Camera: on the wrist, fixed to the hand. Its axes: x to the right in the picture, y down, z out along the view.
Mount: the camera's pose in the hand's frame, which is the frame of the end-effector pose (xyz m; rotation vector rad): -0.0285 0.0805 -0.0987 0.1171 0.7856 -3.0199
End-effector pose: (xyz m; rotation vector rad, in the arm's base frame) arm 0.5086 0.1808 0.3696 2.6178 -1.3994 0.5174
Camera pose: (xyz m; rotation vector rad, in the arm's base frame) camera 0.4041 0.1845 0.4477 1.1317 2.3318 0.4765
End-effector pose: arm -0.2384 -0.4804 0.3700 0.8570 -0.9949 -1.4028
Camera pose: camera -0.1148 -0.4595 0.4064 -1.4293 -1.1495 1.1023
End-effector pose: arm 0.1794 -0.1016 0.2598 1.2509 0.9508 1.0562
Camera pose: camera 0.0697 -0.1025 0.3305 -1.2637 1.8033 -1.1595
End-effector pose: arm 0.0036 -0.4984 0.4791 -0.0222 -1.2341 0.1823
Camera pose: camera 0.0771 -0.4153 0.4103 1.5568 0.5262 -2.0982
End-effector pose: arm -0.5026 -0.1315 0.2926 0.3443 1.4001 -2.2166
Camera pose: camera -0.4405 -0.0637 0.1999 0.5790 -0.3258 0.4797
